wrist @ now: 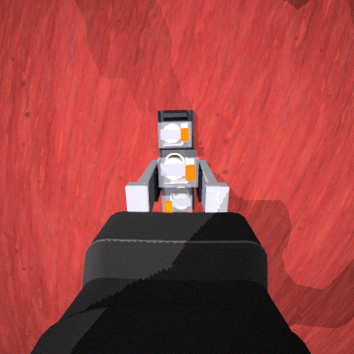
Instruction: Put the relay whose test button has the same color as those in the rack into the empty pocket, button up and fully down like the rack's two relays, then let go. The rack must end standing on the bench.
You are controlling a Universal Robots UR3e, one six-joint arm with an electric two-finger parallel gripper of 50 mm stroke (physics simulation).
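Frame: origin at the arm's base, x ahead, y left, z up, level; millimetres.
Seen in the pictures: gripper, fingertip midpoint: (178,172).
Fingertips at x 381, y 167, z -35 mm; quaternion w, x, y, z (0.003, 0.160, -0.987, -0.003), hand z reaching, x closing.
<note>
A point is followed by its place in that frame.
My gripper (178,172) {x 381, y 167, z -35 mm} is shut on a relay (173,170) {x 387, y 160, z -8 mm} with an orange test button, at the middle of the wrist view. The relay is button up, with a finger on either side. It looks larger than its neighbours, so it appears to stand higher than they do. The narrow dark rack (176,115) {x 398, y 125, z -68 mm} is below it. One rack relay (171,134) {x 396, y 141, z -44 mm} with an orange button sits just beyond the held one. The other rack relay (180,201) {x 370, y 195, z -44 mm}, also with an orange button, is on the near side, partly hidden by the gripper body. The held relay hides the pocket between them.
The rack is over a red, wood-grained bench top (75,150) {x 494, y 195, z -91 mm} with darker shadow patches. A small dark shape shows at the top edge of the wrist view, right of the middle, too little to identify. The black gripper body covers the lower middle of the view.
</note>
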